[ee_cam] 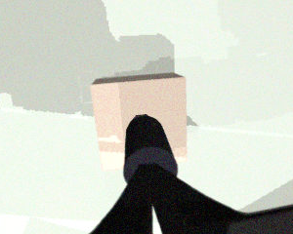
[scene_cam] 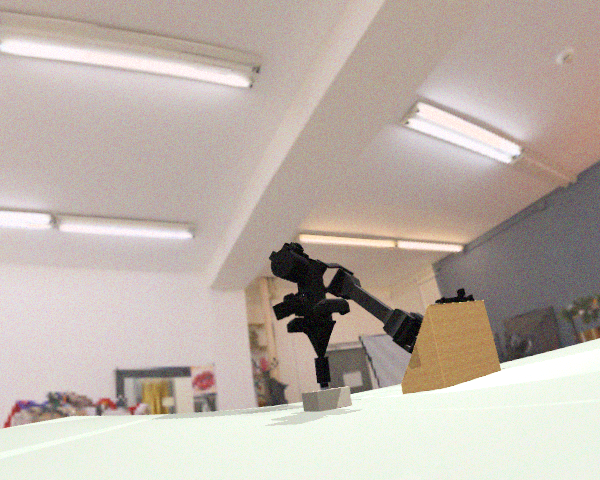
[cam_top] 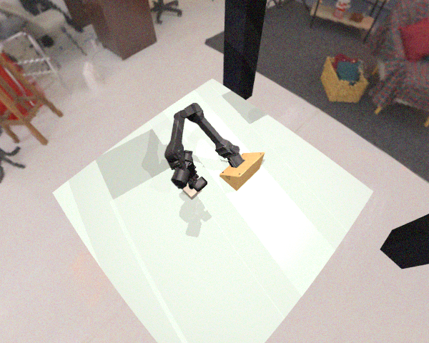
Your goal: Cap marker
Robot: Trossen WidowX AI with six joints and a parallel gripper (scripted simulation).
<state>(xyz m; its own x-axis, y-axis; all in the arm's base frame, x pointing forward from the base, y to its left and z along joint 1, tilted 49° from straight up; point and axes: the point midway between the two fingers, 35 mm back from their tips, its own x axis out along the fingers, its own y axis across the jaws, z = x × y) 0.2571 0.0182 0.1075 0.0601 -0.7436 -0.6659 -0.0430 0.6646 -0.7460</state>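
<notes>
Right now my gripper tip is 3 cm above the cap. The rest, counted from my gripper tip: holder block 9 cm below.
</notes>
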